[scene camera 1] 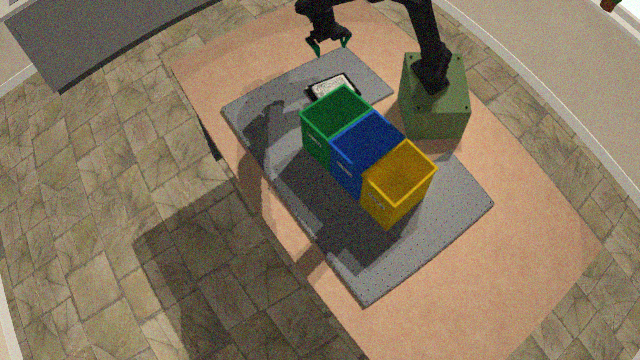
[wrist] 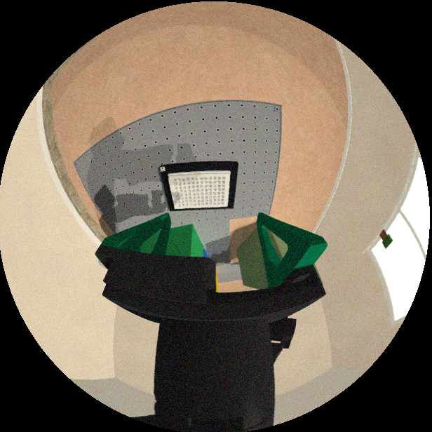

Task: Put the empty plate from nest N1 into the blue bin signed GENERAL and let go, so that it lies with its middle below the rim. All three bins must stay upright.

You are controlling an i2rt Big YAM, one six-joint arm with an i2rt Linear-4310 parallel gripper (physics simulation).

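Places are measured from the arm's base along level axes (x ahead, y left, z up), in centimetres.
Pixels of known places: gripper, fingertip midpoint: [scene camera 1: 331,52]; arm's base at its link origin: [scene camera 1: 429,75].
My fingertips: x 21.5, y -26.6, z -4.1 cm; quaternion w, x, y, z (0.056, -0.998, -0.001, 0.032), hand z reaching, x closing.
Ahead of a thing's pixels: the offset from my fingertips to its top centre. "spot": to the spot under its first point. Level surfaces: height alone.
The white gridded plate @[dx +2.1, dy +4.9, dz -13.4 cm] [scene camera 1: 332,86] [wrist: 201,191] lies in a black nest @[spot: dx -5.7, dy +8.7, dz -14.7 cm] [scene camera 1: 357,89] [wrist: 200,165] on the grey perforated board. The blue bin @[dx +9.3, dy +37.3, dz +1.9 cm] [scene camera 1: 367,139] stands upright between the green bin @[dx +12.1, dy +24.4, dz +1.9 cm] [scene camera 1: 336,111] and the yellow bin @[dx +6.6, dy +50.1, dz +1.9 cm] [scene camera 1: 399,172], which are upright too. In the wrist view the green bin [wrist: 185,242] shows partly between the fingers, with slivers of the blue and yellow bins. My gripper [scene camera 1: 330,49] [wrist: 213,217] is open and empty, with green fingers. It hangs above the far end of the board, apart from the plate. The bin sign is too blurred to read.
The grey board @[dz -16.0 cm] [scene camera 1: 440,215] [wrist: 255,125] lies on the tan table top @[dz -17.3 cm] [scene camera 1: 520,240] [wrist: 200,55]. The green-grey base block [scene camera 1: 435,122] [wrist: 252,260] of the arm stands beside the board. A dark grey surface [scene camera 1: 100,35] is at the upper left.
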